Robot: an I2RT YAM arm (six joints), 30 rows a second.
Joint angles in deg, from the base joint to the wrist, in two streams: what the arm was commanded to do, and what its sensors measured. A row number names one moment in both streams.
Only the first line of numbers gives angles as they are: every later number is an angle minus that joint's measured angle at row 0.
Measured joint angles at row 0:
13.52, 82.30, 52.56, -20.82, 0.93, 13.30
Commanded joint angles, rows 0 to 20:
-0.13, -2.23, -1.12, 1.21, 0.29, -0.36
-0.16, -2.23, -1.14, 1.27, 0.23, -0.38
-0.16, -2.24, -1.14, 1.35, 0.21, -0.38
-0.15, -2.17, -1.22, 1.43, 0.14, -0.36
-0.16, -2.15, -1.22, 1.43, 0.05, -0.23
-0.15, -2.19, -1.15, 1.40, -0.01, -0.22
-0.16, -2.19, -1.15, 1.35, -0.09, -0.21
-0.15, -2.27, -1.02, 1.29, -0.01, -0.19
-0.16, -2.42, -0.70, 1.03, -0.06, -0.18
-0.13, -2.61, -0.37, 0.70, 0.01, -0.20
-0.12, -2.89, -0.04, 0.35, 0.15, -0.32
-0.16, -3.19, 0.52, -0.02, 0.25, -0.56
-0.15, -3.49, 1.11, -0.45, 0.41, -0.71
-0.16, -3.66, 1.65, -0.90, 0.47, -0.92
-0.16, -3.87, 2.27, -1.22, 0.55, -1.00
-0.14, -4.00, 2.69, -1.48, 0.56, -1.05
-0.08, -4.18, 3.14, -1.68, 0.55, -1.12
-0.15, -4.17, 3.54, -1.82, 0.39, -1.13
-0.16, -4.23, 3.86, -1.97, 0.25, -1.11
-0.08, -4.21, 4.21, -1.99, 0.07, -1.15
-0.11, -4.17, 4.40, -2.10, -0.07, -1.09
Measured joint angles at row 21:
0.00, -2.47, 1.13, -1.66, 0.17, -0.24
